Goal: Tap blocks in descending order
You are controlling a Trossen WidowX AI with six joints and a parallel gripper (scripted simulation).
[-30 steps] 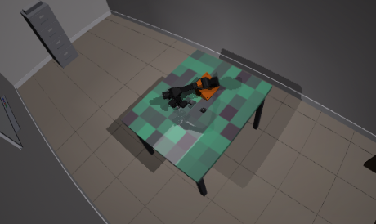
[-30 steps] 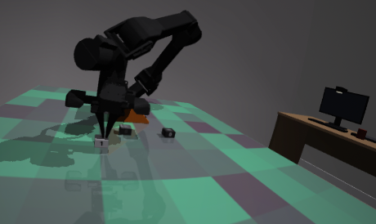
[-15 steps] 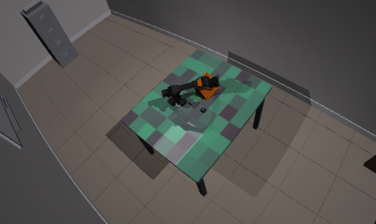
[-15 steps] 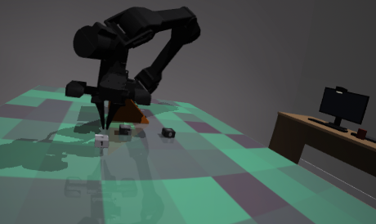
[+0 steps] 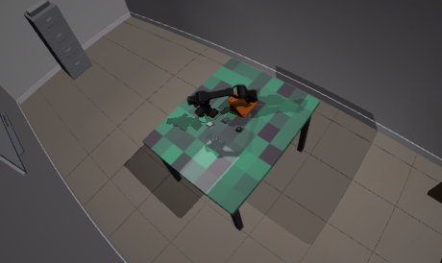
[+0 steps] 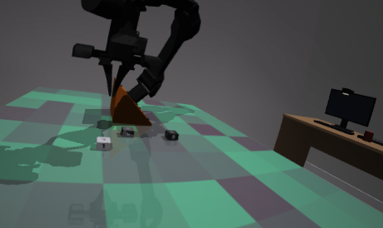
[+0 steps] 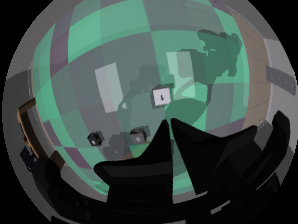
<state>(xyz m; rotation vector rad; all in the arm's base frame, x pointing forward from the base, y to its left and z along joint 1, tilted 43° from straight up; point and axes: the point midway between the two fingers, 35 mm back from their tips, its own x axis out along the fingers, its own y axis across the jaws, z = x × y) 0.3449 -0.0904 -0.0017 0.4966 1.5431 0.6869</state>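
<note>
My gripper tip is 110 mm past the black block, 190 mm to the right of it and 110 mm above it. The rest, counted from my gripper tip: grey block 100 mm behind, 50 mm to the left, 110 mm below; white block 10 mm to the right, 110 mm below.
</note>
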